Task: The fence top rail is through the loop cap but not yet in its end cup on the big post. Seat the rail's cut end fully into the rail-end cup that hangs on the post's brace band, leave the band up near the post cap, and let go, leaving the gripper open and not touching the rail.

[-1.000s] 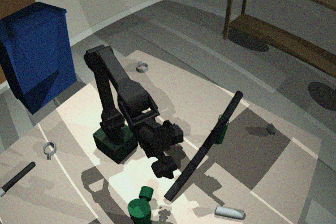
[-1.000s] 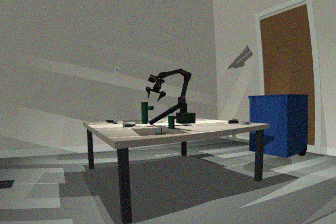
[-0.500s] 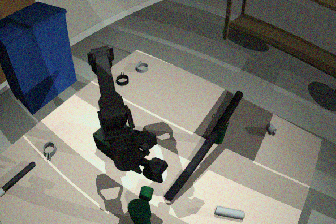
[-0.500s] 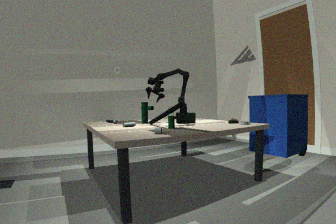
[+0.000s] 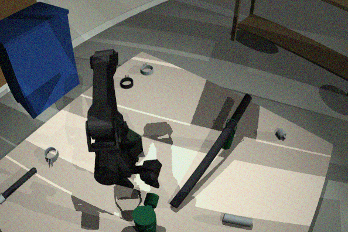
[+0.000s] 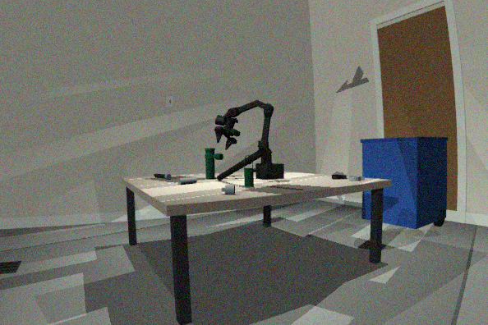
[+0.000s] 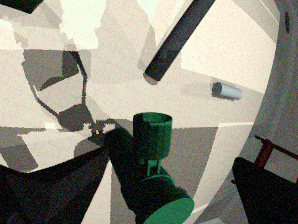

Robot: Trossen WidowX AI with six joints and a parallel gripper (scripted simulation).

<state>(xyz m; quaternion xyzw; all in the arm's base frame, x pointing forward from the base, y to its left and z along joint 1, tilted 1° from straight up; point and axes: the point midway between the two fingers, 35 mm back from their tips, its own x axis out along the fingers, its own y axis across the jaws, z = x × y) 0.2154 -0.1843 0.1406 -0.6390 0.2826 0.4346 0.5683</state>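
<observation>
The green rail-end cup is 2 cm ahead of my gripper tip, 2 cm to the right of it and 7 cm below it. From my gripper tip the other things lie so: small green post 14 cm ahead, 43 cm to the left, 11 cm below; grey cylinder 31 cm ahead, 10 cm to the left, 20 cm below.
</observation>
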